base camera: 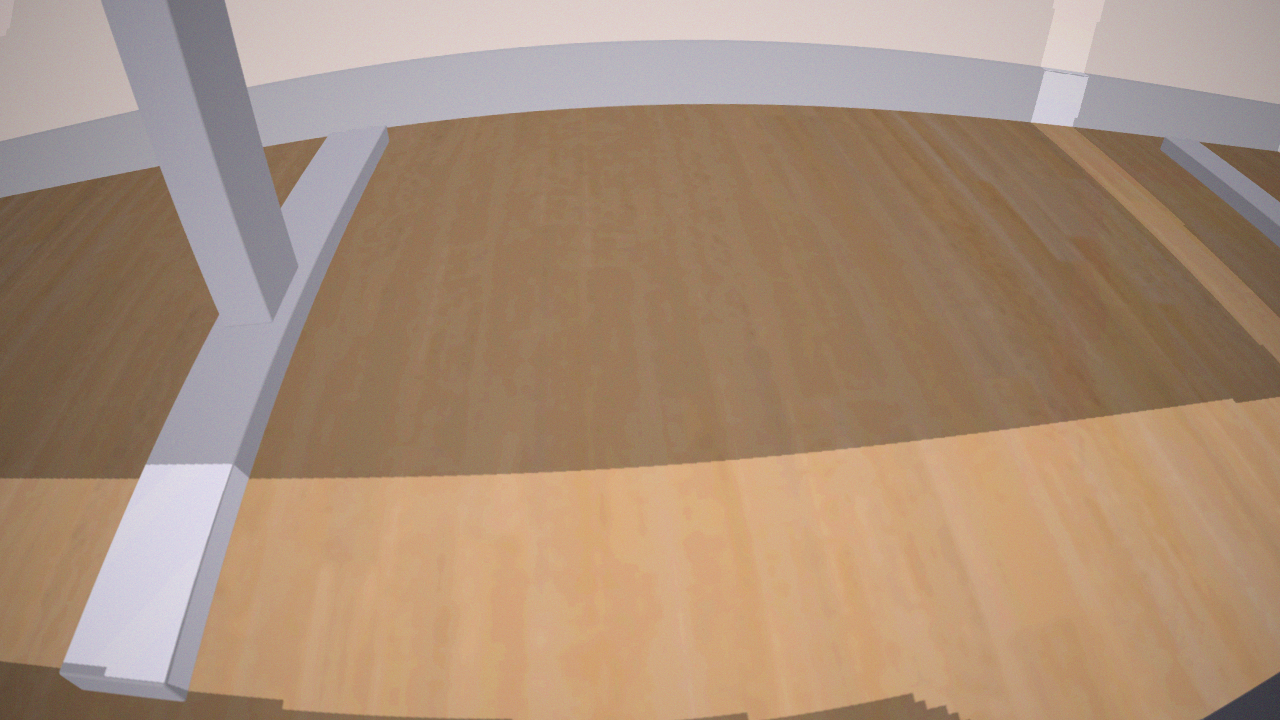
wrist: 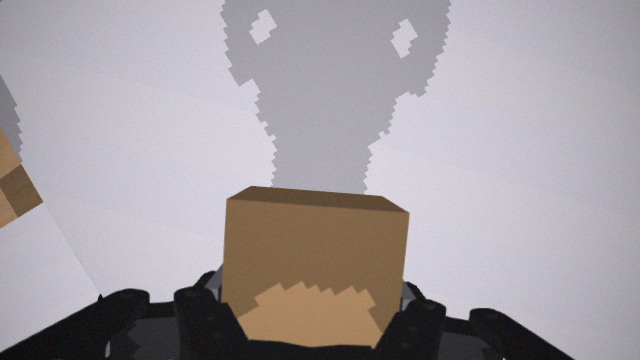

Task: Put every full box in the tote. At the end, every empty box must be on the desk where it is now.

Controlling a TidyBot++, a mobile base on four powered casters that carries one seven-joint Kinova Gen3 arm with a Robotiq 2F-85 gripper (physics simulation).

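A plain brown box (wrist: 315,235) is in the lower middle of the wrist view. My gripper (wrist: 309,287) is shut on it, with one black finger against each side. The box appears to be held above the white desk top (wrist: 525,150), where a grey shadow of the arm and gripper falls behind it; the height of the gap is hard to judge. Whether the box is full or empty cannot be seen. The tote and other boxes cannot be made out in either view.
The desk's straight edge runs down the left of the wrist view, with a brown patch (wrist: 20,190), perhaps floor, beyond it. In the base camera view, a grey upright leg (base camera: 201,170) stands on a long foot (base camera: 147,564) at left. Another foot (base camera: 1230,188) shows at right, before the wall.
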